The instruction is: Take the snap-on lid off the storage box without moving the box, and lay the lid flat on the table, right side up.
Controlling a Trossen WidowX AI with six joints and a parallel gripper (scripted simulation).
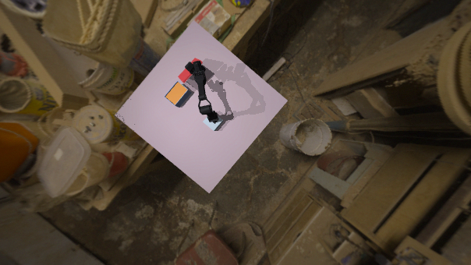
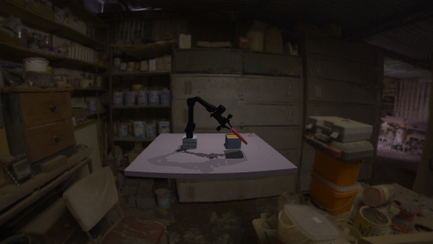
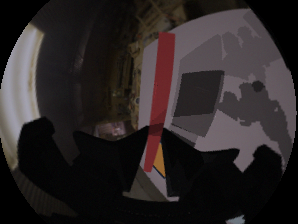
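My gripper tip is 60 mm short of the red lid, 10 mm to the left of it and 50 mm above it. Also, from my gripper tip: blue storage box 60 mm ahead, 240 mm to the left, 180 mm below.
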